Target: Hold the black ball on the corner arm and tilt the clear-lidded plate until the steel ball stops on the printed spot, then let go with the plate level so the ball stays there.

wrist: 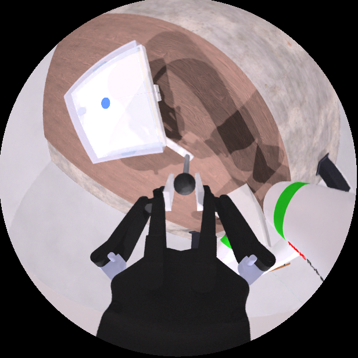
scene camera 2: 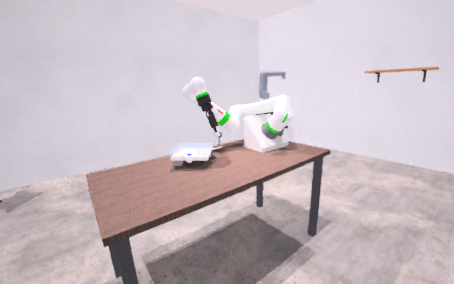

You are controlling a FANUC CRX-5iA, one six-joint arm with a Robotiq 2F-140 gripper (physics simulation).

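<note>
The clear-lidded white plate (scene camera 2: 201, 153) (wrist: 131, 125) stands on its dark base on the table. Its blue printed spot (scene camera 2: 189, 154) (wrist: 105, 103) shows through the lid. The steel ball (wrist: 82, 111), a faint grey disc in the wrist view, lies off the spot, between it and the plate's far left wall. The corner arm (scene camera 2: 217, 148) (wrist: 177, 148) runs out from one corner to an upright rod that carries the black ball (wrist: 184, 186). My gripper (scene camera 2: 218, 132) (wrist: 184, 180) is shut on the black ball, one finger pad on each side. Any slight tilt of the plate is hard to judge.
The brown table (scene camera 2: 150, 192) (wrist: 210, 100) carries the plate and the white robot base (scene camera 2: 256, 138). My white arm reaches over the table from its back right. A grey post-like arm (scene camera 2: 263, 85) stands behind the base. A wooden shelf (scene camera 2: 401, 70) hangs on the right wall.
</note>
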